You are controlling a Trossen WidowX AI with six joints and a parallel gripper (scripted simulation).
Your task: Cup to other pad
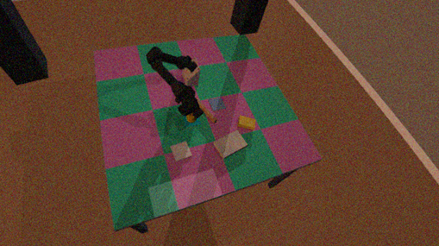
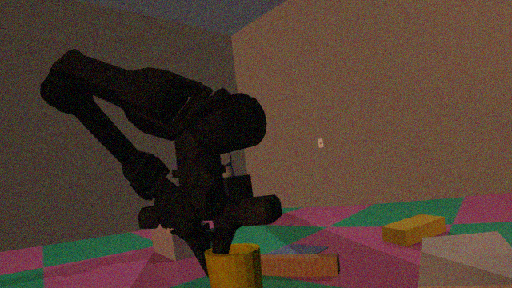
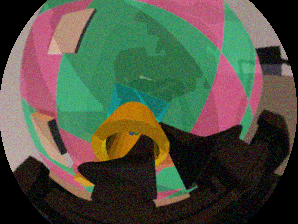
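Right now my gripper tip is 20 mm short of the yellow cup and 10 mm to the right of it. Round my gripper tip: long orange bar (120 mm to the left, 30 mm below); grey-blue pad (230 mm to the left, 50 mm below, 30 mm behind); teal pad (50 mm below, 30 mm ahead, 10 mm to the left).
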